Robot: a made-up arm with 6 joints.
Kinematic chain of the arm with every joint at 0, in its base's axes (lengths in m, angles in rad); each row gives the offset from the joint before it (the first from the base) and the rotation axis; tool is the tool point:
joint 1: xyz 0 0 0.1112 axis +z
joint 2: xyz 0 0 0 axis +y
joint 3: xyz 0 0 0.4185 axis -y
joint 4: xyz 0 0 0 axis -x
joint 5: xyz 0.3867 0 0 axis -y
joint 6: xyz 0 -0.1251 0 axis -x
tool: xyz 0 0 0
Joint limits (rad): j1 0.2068..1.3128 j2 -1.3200..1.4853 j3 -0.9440..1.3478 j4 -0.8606..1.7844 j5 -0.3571..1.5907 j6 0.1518..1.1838
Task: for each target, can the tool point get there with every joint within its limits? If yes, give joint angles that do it. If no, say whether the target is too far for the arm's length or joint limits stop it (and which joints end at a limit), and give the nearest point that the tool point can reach.
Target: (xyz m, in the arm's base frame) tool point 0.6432 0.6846 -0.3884
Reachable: no: too far | nearest point 0.4799 0.5108 -0.1440 | short by 0.342 m
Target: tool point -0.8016 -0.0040 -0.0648
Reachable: no: joint limits stop it (at a limit: joint 1, joint 2, joint 3, joint 4) | nearest point -0.7936 -0.1394 0.2827 | short by 0.373 m
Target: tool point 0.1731 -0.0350 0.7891
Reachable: yes | joints 0.3827 -0.3168 0.2717 0.6816 1.0081 0.8564
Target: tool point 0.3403 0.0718 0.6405
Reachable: yes | joints 0.2899 -0.1023 -0.1249 1.3408 0.6025 0.9783
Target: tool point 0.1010 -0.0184 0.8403
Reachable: yes | joints 0.6539 -0.3552 0.3969 0.9171 1.3521 0.6984
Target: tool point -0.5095 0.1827 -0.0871
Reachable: no: joint limits stop it (at a limit: joint 1, joint 2, joint 3, joint 4) | nearest point 0.0265 0.2042 -0.1983 | short by 0.548 m
